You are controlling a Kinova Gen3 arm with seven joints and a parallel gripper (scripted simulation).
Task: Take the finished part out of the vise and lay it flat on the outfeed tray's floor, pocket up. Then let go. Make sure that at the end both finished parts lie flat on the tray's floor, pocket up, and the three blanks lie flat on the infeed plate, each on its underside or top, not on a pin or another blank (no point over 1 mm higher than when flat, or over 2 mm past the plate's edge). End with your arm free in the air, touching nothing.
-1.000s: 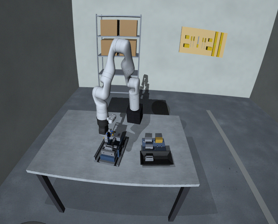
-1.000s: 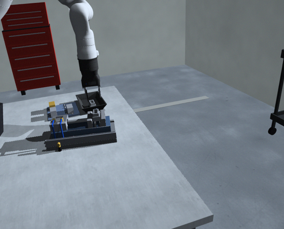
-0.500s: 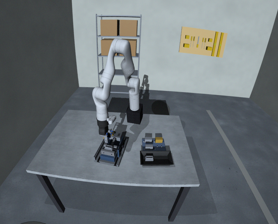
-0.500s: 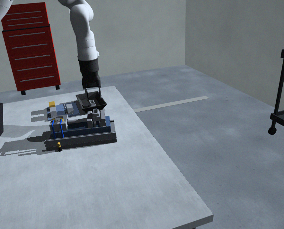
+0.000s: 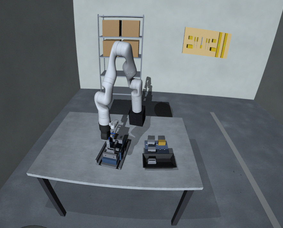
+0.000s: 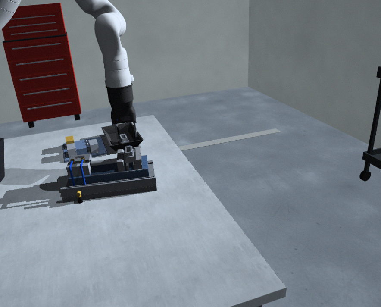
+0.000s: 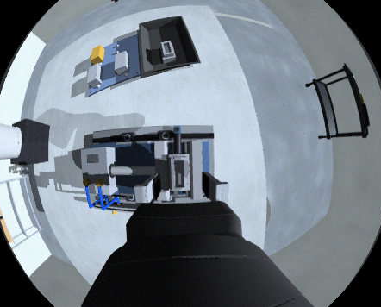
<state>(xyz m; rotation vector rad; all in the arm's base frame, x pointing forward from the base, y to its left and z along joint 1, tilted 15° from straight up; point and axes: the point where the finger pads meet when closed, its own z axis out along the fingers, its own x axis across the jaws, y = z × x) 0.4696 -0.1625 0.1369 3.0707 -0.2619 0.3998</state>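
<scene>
My gripper is now 7 cm past the vise, 2 cm to the right of it and 14 cm above it. Also, from my hand: blue fixture plate (15 cm behind, 35 cm to the left, 17 cm below); yellow block (20 cm behind, 39 cm to the left, 15 cm below).
</scene>
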